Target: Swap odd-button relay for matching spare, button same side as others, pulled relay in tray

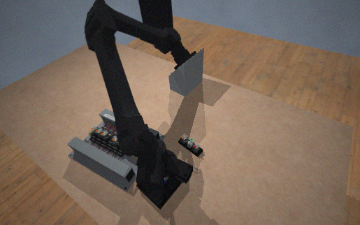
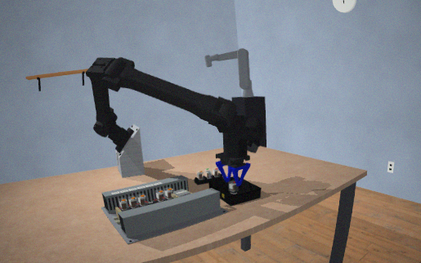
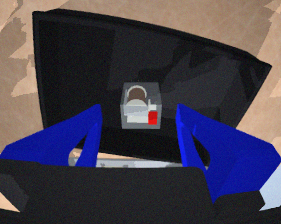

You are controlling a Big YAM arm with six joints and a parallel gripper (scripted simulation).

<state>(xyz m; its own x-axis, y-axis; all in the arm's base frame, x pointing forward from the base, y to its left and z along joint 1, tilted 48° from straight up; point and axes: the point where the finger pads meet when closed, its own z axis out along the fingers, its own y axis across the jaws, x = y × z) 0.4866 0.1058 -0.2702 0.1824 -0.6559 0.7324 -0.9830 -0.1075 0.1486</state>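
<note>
My gripper is now 3 cm above the black tray.
</note>
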